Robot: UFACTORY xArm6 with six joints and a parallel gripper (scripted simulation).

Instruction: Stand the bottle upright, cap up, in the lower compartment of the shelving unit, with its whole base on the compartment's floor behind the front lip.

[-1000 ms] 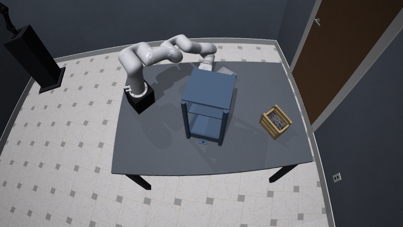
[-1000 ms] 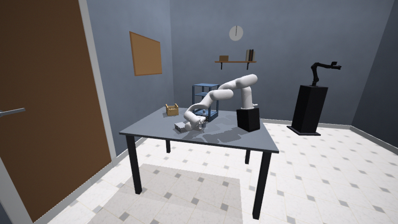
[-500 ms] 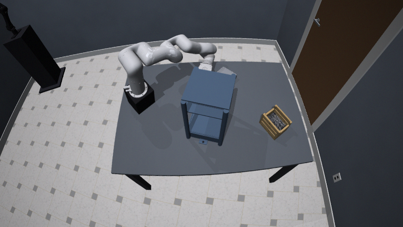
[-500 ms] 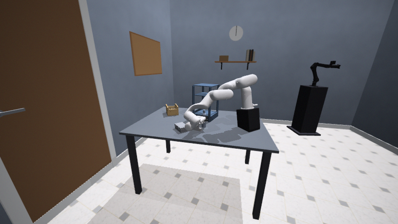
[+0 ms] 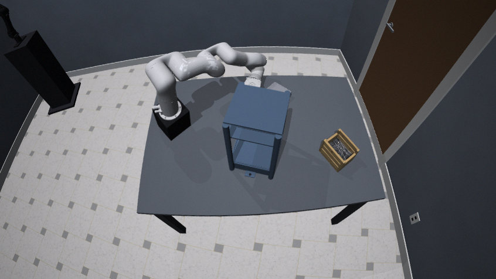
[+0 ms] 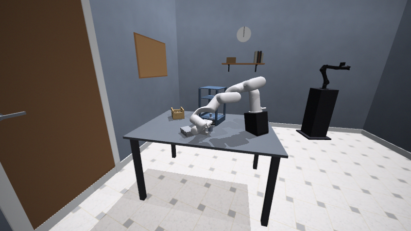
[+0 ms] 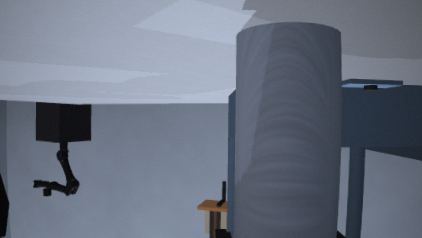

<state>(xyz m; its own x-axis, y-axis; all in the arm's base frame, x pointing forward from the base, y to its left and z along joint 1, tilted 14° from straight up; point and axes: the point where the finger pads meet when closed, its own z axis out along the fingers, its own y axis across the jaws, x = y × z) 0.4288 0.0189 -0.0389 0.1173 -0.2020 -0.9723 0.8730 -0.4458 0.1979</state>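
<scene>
My hand is 10 mm below the bottle. The rest, counted from my hand: grey box (220 mm ahead, 80 mm to the left, 70 mm below); wooden crate (410 mm to the right, 400 mm ahead, 50 mm below); blue shelving unit (290 mm to the right, 90 mm above, 30 mm behind).
</scene>
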